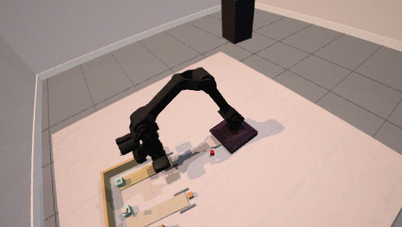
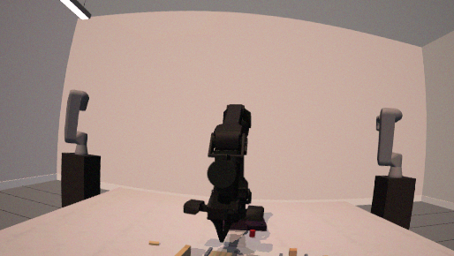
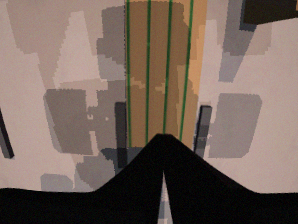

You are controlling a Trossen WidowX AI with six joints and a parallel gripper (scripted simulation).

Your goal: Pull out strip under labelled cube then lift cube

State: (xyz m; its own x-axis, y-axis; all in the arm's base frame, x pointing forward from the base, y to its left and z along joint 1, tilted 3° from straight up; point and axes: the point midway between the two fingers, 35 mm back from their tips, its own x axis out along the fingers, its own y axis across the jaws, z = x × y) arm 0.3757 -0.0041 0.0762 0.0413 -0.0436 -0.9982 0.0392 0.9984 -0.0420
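The red object lies 210 mm behind my gripper tip, 70 mm to the left of it and 40 mm below it. Round my gripper tip: orange cube (190 mm to the left, 40 mm below, 40 mm behind).
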